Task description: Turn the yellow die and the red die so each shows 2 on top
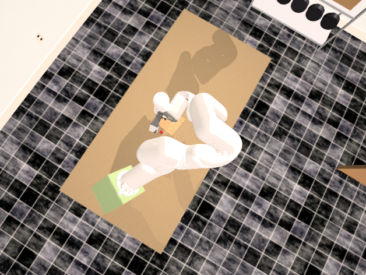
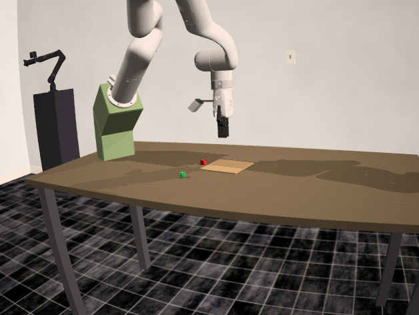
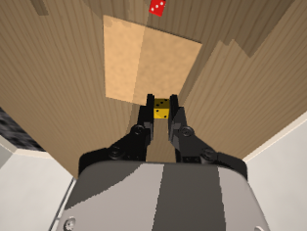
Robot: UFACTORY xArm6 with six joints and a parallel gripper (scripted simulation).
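The tan mat is 20 mm ahead of my hand, 30 mm to the right of it and 120 mm below it. The rest, counted from my hand: red die: 80 mm behind, 10 mm to the right, 110 mm below; then green die: 100 mm behind, 170 mm to the right, 110 mm below; then yellow die: 10 mm below.
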